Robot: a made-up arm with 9 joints.
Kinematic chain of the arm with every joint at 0, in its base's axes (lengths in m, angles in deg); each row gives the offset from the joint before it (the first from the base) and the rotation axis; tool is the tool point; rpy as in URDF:
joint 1: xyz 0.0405 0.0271 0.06 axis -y
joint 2: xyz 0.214 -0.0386 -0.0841 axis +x
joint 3: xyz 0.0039 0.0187 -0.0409 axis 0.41 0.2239 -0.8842
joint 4: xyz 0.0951 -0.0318 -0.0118 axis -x
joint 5: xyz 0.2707 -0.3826 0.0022 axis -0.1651 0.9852 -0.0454
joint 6: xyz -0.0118 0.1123 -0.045 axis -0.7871 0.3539 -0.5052
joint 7: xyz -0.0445 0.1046 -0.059 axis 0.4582 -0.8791 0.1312
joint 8: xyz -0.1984 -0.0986 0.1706 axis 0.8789 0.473 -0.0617
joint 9: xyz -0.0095 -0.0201 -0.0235 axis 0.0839 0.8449 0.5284
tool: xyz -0.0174 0.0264 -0.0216 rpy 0 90 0
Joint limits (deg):
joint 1: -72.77..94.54
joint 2: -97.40..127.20
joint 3: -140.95..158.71
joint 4: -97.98..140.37
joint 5: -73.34..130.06
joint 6: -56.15..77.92
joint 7: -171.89..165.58
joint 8: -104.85..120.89
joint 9: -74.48..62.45
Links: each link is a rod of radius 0.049 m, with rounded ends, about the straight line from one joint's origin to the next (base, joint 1, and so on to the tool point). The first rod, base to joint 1, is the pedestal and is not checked.
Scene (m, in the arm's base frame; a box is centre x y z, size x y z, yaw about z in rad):
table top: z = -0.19
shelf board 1: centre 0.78 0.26 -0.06 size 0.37 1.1 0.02 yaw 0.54
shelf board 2: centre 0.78 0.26 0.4 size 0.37 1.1 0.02 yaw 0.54
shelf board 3: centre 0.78 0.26 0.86 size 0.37 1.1 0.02 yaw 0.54
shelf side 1: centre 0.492 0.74 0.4 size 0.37 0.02 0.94 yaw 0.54
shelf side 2: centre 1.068 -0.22 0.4 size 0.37 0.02 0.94 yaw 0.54
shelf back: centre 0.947 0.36 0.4 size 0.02 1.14 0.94 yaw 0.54
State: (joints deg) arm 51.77 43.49 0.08 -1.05 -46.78 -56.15 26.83 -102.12 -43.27
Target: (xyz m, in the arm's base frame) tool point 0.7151 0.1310 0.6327
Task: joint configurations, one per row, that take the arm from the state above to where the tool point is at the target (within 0.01 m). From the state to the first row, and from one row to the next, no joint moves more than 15 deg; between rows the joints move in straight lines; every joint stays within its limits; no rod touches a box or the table.
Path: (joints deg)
1: 56.76 43.30 2.59 1.51 -40.66 -44.14 19.21 -103.03 -44.94
2: 61.75 43.11 5.09 4.07 -34.53 -32.13 11.60 -103.94 -46.60
3: 66.73 42.92 7.60 6.63 -28.41 -20.12 3.98 -104.85 -48.27
4: 78.92 48.99 -4.48 -0.63 -35.11 -24.16 10.39 -104.32 -46.76
5: 91.11 55.06 -16.57 -7.89 -41.81 -28.21 16.80 -103.80 -45.25
6: 80.16 54.11 -14.74 -9.42 -51.92 -42.18 27.49 -103.43 -42.86
7: 69.20 53.16 -12.91 -10.95 -62.03 -56.15 38.19 -103.06 -40.47

